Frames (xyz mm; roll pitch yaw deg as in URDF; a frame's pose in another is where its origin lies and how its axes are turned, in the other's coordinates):
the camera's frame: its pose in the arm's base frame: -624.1 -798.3 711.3 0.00 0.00 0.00
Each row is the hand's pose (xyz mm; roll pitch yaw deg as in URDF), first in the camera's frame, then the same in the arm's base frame.
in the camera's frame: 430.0 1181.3 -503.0 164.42 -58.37 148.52
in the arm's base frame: -194.1 383.0 208.3 164.42 -58.37 148.52
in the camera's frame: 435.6 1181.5 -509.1 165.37 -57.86 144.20
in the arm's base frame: -188.5 383.2 202.2 165.37 -57.86 144.20
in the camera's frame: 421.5 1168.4 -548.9 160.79 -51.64 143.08
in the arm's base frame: -202.6 370.1 162.4 160.79 -51.64 143.08
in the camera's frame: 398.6 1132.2 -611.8 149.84 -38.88 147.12
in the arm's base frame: -225.5 333.9 99.5 149.84 -38.88 147.12
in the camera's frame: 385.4 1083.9 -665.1 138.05 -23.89 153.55
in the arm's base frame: -238.7 285.6 46.2 138.05 -23.89 153.55
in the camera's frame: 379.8 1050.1 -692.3 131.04 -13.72 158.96
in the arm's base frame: -244.3 251.8 19.0 131.04 -13.72 158.96
